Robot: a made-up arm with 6 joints.
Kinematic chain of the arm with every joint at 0, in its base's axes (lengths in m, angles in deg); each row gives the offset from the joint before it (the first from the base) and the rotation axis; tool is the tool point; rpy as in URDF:
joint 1: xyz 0 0 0.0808 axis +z
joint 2: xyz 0 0 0 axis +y
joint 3: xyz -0.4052 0 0.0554 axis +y
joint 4: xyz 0.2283 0 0.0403 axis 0.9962 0 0.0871
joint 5: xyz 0 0 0 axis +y
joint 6: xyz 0.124 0 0.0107 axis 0.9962 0 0.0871
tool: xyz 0 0 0 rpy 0 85 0
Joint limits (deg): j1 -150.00..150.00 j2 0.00..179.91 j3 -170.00..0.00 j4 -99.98..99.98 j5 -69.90..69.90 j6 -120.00..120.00
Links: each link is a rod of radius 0.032 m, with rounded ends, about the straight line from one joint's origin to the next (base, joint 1, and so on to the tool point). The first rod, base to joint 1, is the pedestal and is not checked.
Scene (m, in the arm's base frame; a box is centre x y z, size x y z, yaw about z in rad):
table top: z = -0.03
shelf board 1: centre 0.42 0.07 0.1 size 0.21 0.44 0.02 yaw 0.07
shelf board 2: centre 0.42 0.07 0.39 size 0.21 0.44 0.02 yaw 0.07
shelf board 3: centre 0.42 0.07 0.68 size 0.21 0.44 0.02 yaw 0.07
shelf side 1: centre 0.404 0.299 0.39 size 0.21 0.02 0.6 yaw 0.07
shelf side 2: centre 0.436 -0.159 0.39 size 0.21 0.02 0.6 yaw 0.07
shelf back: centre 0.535 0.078 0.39 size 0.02 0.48 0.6 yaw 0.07
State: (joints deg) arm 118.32 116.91 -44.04 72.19 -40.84 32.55
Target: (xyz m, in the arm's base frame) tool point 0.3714 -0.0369 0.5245
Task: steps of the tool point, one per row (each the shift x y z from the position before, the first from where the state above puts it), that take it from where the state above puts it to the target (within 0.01 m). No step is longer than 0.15 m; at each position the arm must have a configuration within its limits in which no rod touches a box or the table.
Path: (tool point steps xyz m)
1: 0.1043 -0.0083 0.0577
2: 0.0936 -0.0427 0.0510
3: 0.0713 -0.0708 0.0430
4: 0.0407 -0.0884 0.0340
5: 0.0330 -0.0451 0.0507
6: 0.0145 -0.0580 0.0527
7: -0.0090 -0.0634 0.0525
8: -0.0347 -0.0590 0.0501
9: 0.0872 0.0123 0.0105
10: 0.0907 0.0002 -0.0105

